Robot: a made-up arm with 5 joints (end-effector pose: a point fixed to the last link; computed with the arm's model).
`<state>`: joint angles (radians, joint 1 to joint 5).
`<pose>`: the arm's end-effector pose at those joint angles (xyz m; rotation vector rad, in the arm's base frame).
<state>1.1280 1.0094 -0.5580 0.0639 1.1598</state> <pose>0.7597 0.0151 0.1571 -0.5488 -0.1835 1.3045</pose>
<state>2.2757 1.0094 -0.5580 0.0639 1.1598</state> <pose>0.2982 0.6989 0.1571 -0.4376 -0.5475 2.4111</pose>
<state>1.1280 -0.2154 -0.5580 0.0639 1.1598</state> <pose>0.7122 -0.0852 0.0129 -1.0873 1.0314 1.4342</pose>
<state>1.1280 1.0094 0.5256 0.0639 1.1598</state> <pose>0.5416 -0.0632 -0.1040 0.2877 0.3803 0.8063</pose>
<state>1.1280 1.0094 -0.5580 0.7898 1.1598</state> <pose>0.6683 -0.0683 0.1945 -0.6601 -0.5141 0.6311</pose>
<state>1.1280 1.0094 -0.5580 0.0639 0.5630</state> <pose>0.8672 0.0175 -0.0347 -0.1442 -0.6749 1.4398</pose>
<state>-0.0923 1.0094 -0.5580 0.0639 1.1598</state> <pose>0.2750 -0.7084 0.1571 -0.5155 0.1524 0.1157</pose>
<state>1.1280 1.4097 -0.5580 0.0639 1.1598</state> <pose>0.7555 0.0062 0.2193 -0.3498 -0.5499 1.1885</pose>
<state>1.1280 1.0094 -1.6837 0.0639 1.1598</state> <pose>0.6381 0.2463 0.4065 -1.4752 -0.8540 1.6149</pose>
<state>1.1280 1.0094 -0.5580 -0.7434 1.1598</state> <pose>0.7685 0.1237 0.0645 -0.3432 0.2569 2.0040</pose>
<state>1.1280 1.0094 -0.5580 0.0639 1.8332</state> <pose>0.6818 0.1577 0.3433 -0.9542 0.3735 1.0558</pose>
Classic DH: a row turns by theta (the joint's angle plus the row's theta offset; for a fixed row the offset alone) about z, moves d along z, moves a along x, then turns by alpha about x. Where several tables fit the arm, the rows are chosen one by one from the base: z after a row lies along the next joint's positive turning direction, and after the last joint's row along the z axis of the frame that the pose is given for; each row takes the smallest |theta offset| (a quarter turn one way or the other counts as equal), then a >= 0, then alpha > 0; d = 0 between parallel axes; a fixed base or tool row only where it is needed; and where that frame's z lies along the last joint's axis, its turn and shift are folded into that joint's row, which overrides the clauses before.
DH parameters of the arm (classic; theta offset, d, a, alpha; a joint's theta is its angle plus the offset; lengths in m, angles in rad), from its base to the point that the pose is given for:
joint 1: 0 0.164 0.181 1.5708
joint 2: 0 0.342 0.06 1.5708
joint 3: 1.5708 0.152 0.115 -1.5708
joint 4: -1.5708 0.014 0.34 1.5708
joint 5: 1.5708 -0.182 0.374 -1.5708
tool (fixed): 3.1416 0 0 0

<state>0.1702 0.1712 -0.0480 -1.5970 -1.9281</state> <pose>0.3348 0.3040 -0.1219 1.3088 -1.3978 -1.2805</pose>
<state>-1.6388 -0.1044 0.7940 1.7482 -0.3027</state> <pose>-0.4201 0.4103 0.3303 -0.8663 1.8252 -1.3477</pose>
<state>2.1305 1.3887 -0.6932 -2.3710 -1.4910</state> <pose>0.0341 -0.0994 -0.0898 2.0544 1.8242 1.0447</pose>
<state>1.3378 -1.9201 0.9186 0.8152 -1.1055</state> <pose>0.6107 -0.2023 0.9218 -1.6641 0.3071 1.7896</pose>
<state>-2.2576 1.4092 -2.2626 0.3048 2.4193</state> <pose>-0.1943 -0.3398 0.2660 0.7959 -2.2438 1.5809</pose>
